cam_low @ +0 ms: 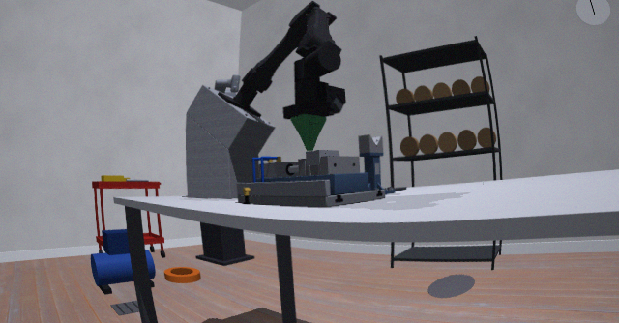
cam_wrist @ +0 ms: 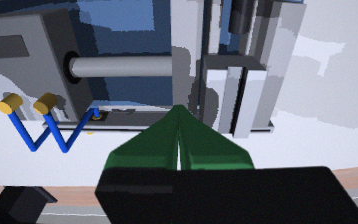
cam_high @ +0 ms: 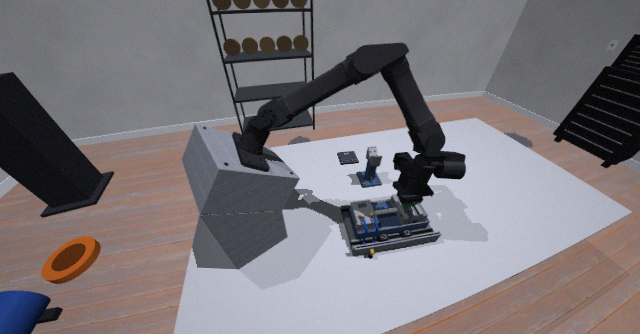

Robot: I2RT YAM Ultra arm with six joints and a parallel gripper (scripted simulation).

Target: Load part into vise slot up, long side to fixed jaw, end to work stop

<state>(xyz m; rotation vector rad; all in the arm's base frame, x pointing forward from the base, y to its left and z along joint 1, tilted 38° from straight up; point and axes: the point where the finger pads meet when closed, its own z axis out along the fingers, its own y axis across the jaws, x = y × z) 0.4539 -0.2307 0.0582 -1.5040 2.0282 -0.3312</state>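
My gripper is now 40 mm short of the part, 10 mm to the left of it and 20 mm above it. The rest, counted from my hand: cylinder rod: 40 mm behind, 30 mm to the left, 40 mm below; then work stop: 50 mm ahead, 60 mm to the left, 30 mm below; then moving jaw: 10 mm ahead, 20 mm to the left, 50 mm below.
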